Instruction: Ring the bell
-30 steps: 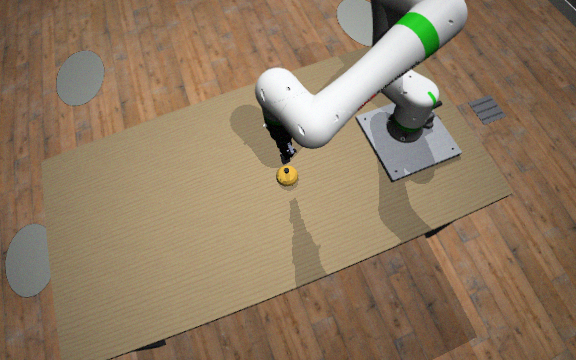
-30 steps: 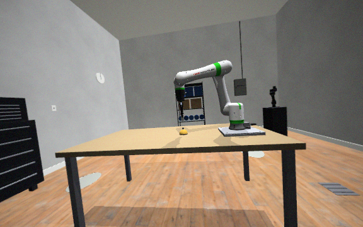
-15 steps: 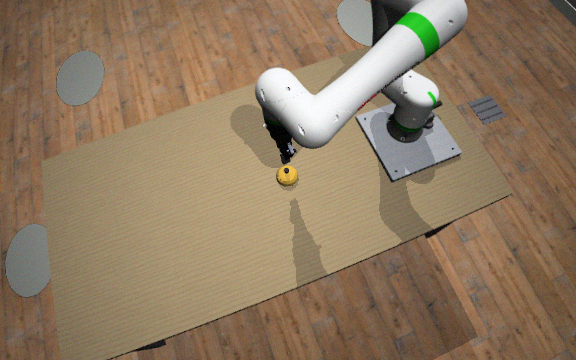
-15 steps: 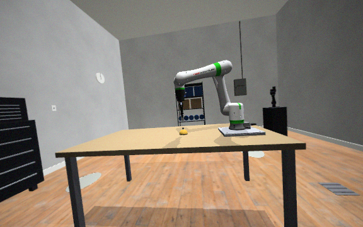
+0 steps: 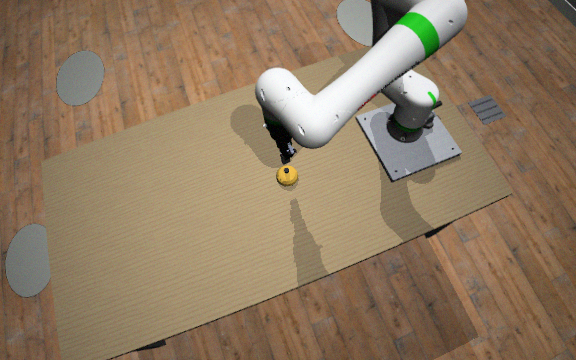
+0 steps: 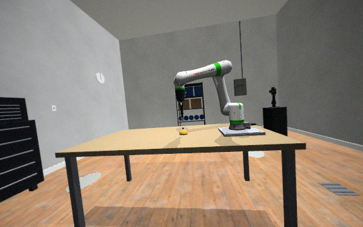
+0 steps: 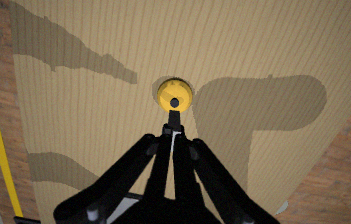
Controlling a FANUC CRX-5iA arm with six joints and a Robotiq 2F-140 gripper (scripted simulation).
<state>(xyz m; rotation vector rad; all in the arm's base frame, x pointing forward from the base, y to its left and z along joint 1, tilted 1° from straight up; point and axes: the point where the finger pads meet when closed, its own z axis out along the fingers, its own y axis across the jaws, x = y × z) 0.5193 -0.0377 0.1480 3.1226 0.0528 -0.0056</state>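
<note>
Right now my hand is 110 mm above the black button. From my hand the other things lie so: small yellow bell 130 mm below.
</note>
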